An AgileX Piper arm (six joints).
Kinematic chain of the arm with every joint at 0, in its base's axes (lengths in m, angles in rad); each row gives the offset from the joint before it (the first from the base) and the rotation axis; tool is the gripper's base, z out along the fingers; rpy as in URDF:
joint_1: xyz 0 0 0.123 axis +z
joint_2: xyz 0 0 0 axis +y
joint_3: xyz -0.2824 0 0.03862 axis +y
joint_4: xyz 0.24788 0 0.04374 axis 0.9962 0 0.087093
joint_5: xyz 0 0 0 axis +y
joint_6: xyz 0.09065 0 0.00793 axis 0.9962 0 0.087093
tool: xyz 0 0 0 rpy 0 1.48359 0
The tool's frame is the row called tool.
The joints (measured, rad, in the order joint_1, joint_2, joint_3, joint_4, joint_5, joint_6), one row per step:
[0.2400 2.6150 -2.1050 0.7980 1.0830 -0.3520]
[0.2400 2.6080 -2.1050 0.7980 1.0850 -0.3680]
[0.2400 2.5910 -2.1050 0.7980 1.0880 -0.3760]
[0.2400 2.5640 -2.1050 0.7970 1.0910 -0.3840]
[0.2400 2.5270 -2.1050 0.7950 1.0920 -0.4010]
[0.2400 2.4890 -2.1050 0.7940 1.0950 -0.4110]
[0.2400 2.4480 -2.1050 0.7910 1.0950 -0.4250]
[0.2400 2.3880 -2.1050 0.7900 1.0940 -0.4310]
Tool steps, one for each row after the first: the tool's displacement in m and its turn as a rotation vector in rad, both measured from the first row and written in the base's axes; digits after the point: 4 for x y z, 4 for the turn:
[0.0001 0.0001 0.0036 0.0016 -0.0158 0.0134]
[0.0004 0.0003 0.0124 0.0057 -0.0354 0.0213]
[0.0007 0.0004 0.0264 0.0110 -0.0649 0.0297]
[0.0009 0.0003 0.0454 0.0167 -0.1119 0.0437]
[0.0002 0.0002 0.0650 0.0238 -0.1537 0.0533]
[-0.0011 -0.0003 0.0861 0.0286 -0.2037 0.0645]
[-0.0045 -0.0012 0.1169 0.0394 -0.2674 0.0680]

